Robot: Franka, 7 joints.
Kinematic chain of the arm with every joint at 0, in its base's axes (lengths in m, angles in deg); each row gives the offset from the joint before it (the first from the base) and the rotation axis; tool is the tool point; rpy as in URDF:
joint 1: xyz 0 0 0.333 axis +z
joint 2: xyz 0 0 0 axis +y
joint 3: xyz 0 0 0.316 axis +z
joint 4: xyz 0.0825 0 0 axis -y
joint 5: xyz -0.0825 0 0.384 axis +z
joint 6: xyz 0 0 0 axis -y
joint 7: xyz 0.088 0 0 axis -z
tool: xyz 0 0 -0.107 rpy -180 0 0
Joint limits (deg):
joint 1: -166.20..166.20
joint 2: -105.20..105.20
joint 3: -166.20..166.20
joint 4: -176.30..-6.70
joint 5: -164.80..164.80
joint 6: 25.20..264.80
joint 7: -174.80..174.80
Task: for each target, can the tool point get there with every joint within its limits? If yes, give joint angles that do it. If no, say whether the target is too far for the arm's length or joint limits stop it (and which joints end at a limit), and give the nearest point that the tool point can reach.
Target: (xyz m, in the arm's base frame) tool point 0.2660 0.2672 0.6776
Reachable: yes | joints -52.26 -84.05 60.37 -126.87 101.68 193.84 81.86
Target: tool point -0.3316 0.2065 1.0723
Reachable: yes | joints 41.99 3.48 116.20 -46.36 97.98 152.53 -102.99
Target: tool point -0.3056 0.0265 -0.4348
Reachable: no: joint limits stop it (at a limit: joint 1, joint 2) | nearest point -0.3020 0.0309 -0.3591 | short by 0.076 m
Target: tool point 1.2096 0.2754 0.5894
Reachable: no: too far | nearest point 0.8192 0.1865 0.5066 | short by 0.409 m
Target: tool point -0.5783 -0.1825 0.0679
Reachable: yes | joints 63.65 -81.34 118.39 -82.30 -137.27 196.95 8.60
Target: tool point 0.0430 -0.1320 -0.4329
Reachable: no: joint limits stop it (at a limit: joint 2) | nearest point 0.0494 -0.1517 -0.3462 | short by 0.089 m
